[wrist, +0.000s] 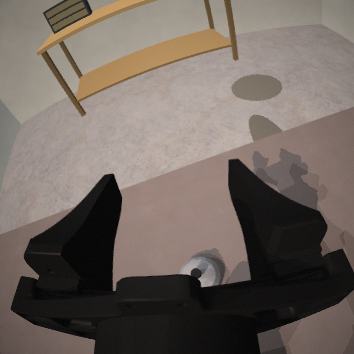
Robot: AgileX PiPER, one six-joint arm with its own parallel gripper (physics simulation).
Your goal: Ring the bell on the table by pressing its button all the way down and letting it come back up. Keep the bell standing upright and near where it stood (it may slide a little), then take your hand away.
Note:
The picture shows: my gripper and a bell.

